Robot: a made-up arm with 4 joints.
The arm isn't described. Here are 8 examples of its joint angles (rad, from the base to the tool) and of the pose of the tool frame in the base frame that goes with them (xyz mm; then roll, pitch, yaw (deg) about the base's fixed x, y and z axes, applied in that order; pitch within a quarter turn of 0, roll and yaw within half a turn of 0).
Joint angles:
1: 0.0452 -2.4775 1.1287 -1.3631
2: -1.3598 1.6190 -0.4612 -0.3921
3: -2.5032 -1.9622 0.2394 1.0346
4: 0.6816 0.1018 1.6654 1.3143
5: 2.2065 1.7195 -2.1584 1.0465
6: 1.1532 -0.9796 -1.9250 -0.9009
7: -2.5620 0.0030 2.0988 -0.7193
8: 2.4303 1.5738 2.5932 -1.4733
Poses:
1: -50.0 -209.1 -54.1 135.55 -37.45 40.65
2: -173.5 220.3 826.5 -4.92 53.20 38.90
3: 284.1 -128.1 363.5 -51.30 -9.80 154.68
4: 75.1 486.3 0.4 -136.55 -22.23 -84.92
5: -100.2 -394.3 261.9 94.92 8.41 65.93
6: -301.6 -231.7 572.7 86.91 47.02 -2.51
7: 377.9 66.9 417.2 -23.28 -16.08 -175.29
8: -44.4 -73.2 665.8 -15.90 22.35 133.27
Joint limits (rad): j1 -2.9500..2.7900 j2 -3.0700..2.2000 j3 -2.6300..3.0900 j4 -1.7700..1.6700
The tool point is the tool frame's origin. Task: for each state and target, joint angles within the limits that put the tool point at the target. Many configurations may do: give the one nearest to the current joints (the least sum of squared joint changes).
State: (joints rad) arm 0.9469 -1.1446 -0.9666 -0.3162
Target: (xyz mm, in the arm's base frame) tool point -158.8 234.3 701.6
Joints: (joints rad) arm 1.3824 -1.3970 -0.8019 -0.5879
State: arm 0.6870 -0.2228 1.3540 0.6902
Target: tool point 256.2 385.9 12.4
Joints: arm 1.0597 -0.8801 1.5429 0.9962
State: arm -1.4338 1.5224 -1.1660 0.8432
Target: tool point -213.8 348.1 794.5
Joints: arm -1.1771 1.4231 -0.9010 -0.1267
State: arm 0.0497 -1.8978 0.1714 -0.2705
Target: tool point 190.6 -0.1 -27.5
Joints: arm -0.5024 -1.8596 0.3238 -0.6129
